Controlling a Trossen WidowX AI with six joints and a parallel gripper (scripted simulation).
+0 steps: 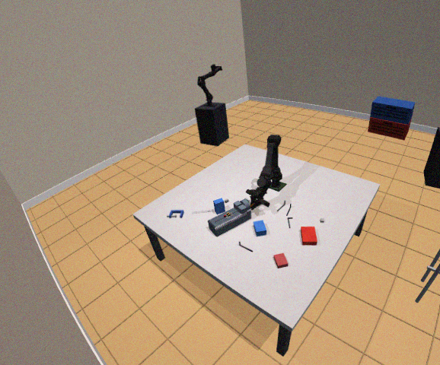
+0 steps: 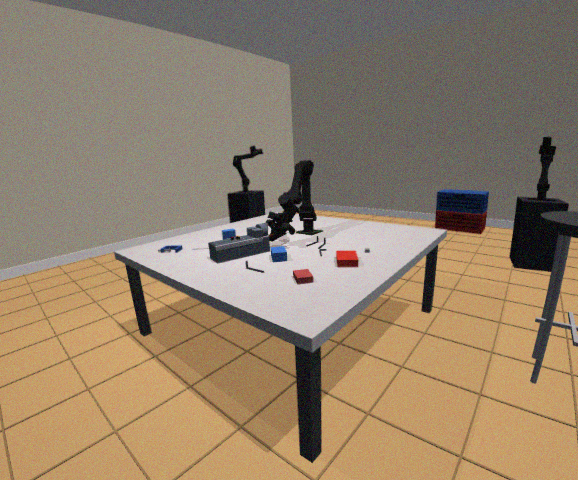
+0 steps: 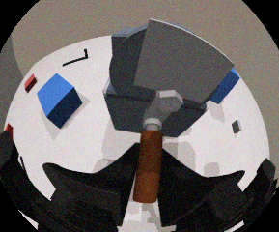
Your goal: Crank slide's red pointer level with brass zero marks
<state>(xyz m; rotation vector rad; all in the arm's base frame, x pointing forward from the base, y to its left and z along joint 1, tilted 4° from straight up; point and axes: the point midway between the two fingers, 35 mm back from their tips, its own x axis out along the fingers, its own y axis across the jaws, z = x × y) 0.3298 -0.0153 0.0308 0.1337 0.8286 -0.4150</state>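
The brown crank handle is 2 cm behind my gripper tip, 1 cm to the left of it and 2 cm above it. Also, from my gripper tip: red pointer 17 cm ahead, 8 cm to the right, 5 cm above.
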